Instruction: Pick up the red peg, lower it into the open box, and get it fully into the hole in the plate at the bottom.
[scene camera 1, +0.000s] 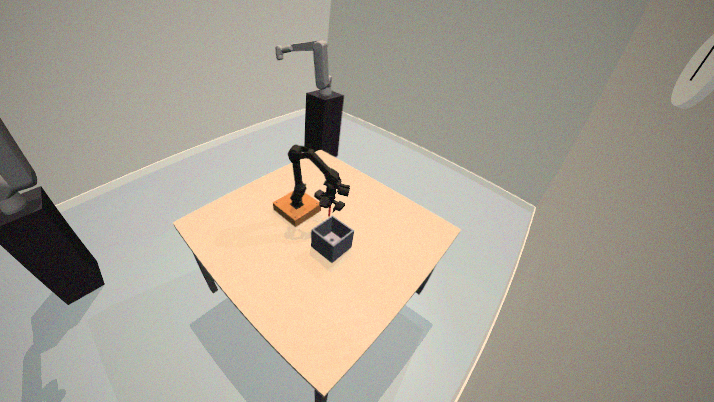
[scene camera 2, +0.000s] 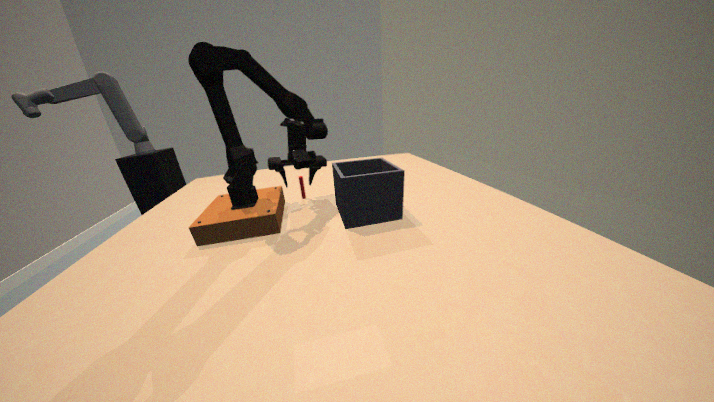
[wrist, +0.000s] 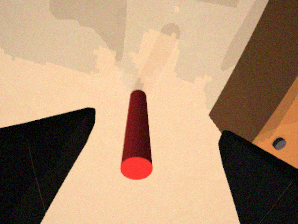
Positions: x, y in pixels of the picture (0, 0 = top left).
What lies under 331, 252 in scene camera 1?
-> A dark box.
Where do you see a red peg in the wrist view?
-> At 136, 161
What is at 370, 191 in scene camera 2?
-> A dark box.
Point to the gripper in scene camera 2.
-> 298, 186
